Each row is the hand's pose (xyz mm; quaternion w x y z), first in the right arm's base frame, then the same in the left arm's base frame.
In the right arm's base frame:
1: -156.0 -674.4 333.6 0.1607 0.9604 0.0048 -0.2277
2: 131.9 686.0 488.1 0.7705 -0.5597 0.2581 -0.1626
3: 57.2 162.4 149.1 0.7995 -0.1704 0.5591 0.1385
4: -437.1 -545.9 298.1 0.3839 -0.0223 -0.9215 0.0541
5: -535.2 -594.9 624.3 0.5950 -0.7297 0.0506 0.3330
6: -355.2 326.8 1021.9 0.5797 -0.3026 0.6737 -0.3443
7: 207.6 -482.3 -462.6 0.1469 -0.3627 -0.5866 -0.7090
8: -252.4 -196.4 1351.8 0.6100 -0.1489 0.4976 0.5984
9: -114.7 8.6 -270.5 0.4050 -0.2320 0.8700 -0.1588
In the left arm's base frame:
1: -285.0 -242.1 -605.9 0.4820 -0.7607 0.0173 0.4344
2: 759.0 -57.7 307.0 0.8082 0.0373 0.5877 0.0095
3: 348.4 141.3 -124.8 0.5914 0.4803 0.5689 0.3097
4: -440.3 -170.5 -346.0 0.5368 0.0346 -0.6263 -0.5643
5: -503.5 -496.8 -256.6 0.9242 -0.1129 0.1359 0.3385
6: 231.3 -655.2 432.6 0.3783 0.1590 0.9076 0.0891
7: 11.0 570.0 -842.3 0.3217 -0.4775 0.0778 -0.8139
8: 53.4 -1107.0 35.9 0.5433 0.4865 0.2059 0.6525
9: 64.5 512.4 -229.5 0.1953 0.1953 0.8911 0.3600

